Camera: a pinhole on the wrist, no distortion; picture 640 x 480 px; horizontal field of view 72.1 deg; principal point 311.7 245.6 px. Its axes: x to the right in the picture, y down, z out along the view. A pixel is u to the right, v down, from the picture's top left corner.
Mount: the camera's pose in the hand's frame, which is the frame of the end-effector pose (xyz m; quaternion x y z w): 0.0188 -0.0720 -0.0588 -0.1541 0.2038 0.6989 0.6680
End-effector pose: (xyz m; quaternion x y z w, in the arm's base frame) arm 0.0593 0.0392 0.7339 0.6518 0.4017 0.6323 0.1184
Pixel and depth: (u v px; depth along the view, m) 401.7 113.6 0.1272
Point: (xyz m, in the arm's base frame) 0.0901 0.0850 0.7826
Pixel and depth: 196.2 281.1 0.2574
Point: 0.2389 0.1244 0.7084
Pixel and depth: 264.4 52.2 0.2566
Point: 0.2087 0.1771 0.8340
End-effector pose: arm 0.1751 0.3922 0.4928 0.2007 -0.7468 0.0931 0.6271
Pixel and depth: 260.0 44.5 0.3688
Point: -0.1268 0.3163 0.6535
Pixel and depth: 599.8 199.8 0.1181
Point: 0.1437 0.4325 0.5301
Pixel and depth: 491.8 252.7 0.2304
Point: 0.0347 0.4618 0.5098
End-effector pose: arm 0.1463 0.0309 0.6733 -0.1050 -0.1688 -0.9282 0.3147
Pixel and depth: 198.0 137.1 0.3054
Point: 0.0838 0.0499 0.9313
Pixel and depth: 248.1 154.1 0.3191
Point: 0.1131 0.0280 0.9338
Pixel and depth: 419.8 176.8 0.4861
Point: 0.2520 -0.1216 1.0512
